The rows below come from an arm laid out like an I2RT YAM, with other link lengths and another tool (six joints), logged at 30 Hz.
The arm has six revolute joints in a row. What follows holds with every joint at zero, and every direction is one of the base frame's. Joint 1 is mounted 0.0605 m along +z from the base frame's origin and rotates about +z. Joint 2 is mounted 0.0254 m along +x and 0.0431 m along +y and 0.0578 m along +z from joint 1 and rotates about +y. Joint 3 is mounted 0.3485 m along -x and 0.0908 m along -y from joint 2 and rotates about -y. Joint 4 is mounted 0.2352 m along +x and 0.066 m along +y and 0.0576 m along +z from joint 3 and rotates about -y. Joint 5 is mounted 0.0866 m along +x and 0.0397 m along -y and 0.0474 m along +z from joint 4 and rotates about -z. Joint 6 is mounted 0.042 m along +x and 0.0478 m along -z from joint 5 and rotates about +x. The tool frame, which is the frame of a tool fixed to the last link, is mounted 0.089 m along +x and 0.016 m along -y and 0.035 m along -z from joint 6; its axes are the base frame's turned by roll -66.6, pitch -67.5 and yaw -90 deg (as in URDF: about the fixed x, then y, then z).
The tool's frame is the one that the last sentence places.
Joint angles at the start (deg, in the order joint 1, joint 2, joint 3, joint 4, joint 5, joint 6): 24.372, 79.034, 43.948, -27.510, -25.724, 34.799
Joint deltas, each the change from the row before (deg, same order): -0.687, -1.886, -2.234, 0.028, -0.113, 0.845; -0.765, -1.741, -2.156, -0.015, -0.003, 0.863; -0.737, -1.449, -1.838, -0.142, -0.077, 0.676; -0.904, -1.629, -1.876, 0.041, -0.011, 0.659; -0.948, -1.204, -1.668, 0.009, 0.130, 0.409; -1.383, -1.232, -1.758, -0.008, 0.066, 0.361; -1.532, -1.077, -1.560, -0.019, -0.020, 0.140; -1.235, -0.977, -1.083, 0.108, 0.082, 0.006; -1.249, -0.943, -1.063, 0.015, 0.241, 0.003; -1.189, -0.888, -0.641, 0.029, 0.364, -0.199
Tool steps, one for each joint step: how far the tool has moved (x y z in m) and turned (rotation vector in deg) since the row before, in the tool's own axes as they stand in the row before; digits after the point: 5 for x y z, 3 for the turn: -0.00624, 0.00900, -0.00727, -0.127, 0.755, 1.345; -0.00536, 0.00949, -0.00680, -0.255, 0.887, 1.430; -0.00451, 0.00872, -0.00581, -0.291, 0.706, 1.331; -0.00361, 0.00851, -0.00590, -0.046, 0.972, 1.192; -0.00219, 0.00861, -0.00487, -0.298, 0.962, 1.083; -0.00131, 0.00941, -0.00536, -0.263, 1.236, 1.339; -0.00042, 0.00857, -0.00489, -0.165, 1.206, 1.235; 0.00048, 0.00547, -0.00364, 0.144, 1.097, 0.635; 0.00066, 0.00584, -0.00366, -0.017, 1.210, 0.647; 0.00190, 0.00339, -0.00314, 0.210, 1.266, 0.174
